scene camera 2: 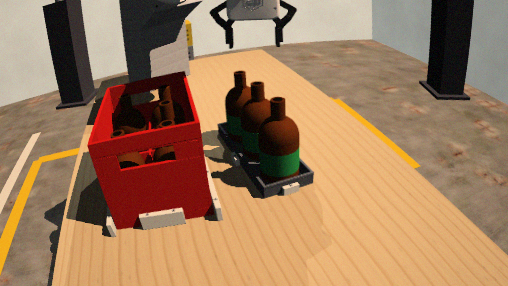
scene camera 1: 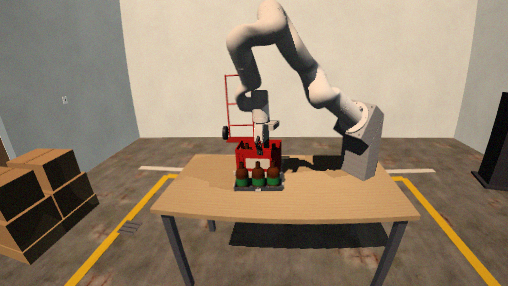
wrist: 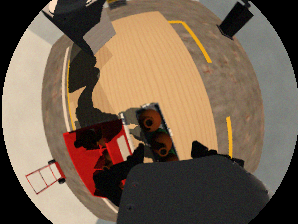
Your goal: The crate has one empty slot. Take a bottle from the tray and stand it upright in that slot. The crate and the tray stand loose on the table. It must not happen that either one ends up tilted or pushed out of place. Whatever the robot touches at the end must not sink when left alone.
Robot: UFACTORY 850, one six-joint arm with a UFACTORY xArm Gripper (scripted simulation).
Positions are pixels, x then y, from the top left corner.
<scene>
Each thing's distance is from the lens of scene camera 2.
red crate (scene camera 2: 183, 183): 0.56 m
bottle (scene camera 2: 257, 109): 0.68 m
bottle (scene camera 2: 236, 97): 0.75 m
bottle (scene camera 2: 278, 137): 0.60 m
</scene>
